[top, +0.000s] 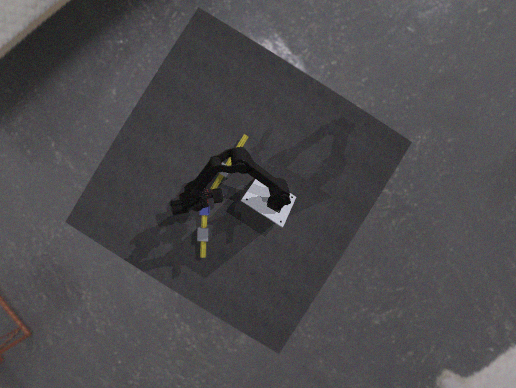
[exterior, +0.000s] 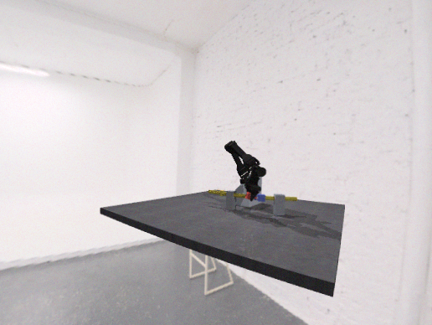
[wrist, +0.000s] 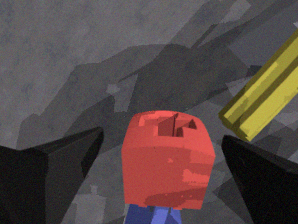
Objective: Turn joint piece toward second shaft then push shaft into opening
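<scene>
Right now my gripper tip is 10 mm past the red square joint piece, 10 mm to the right of it and 20 mm below it.
</scene>
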